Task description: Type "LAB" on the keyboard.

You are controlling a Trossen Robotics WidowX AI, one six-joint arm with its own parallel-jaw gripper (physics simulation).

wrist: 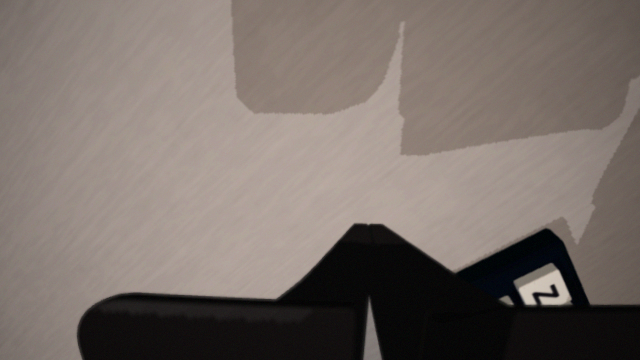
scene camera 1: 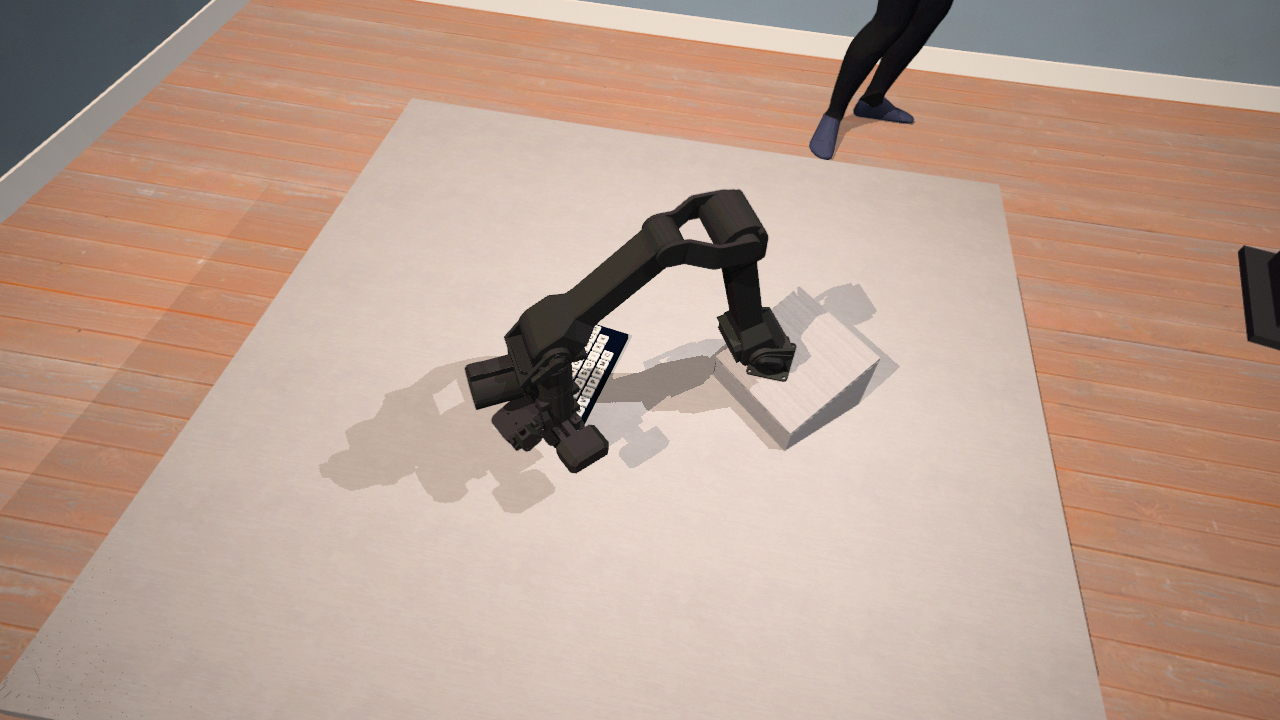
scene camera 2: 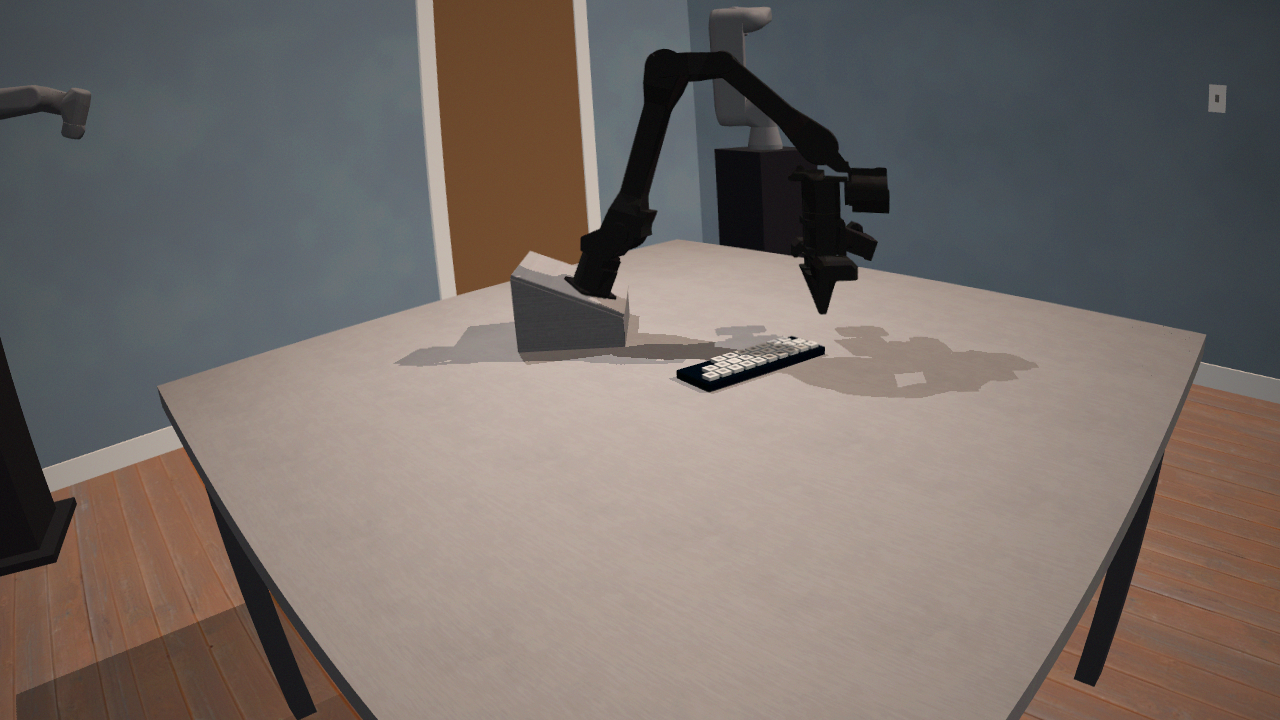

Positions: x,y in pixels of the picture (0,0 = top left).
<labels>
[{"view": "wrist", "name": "my gripper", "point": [367,238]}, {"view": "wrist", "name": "dark blue keyboard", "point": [495,275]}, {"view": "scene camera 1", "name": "my gripper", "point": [556,445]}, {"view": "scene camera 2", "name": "my gripper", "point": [822,313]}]
</labels>
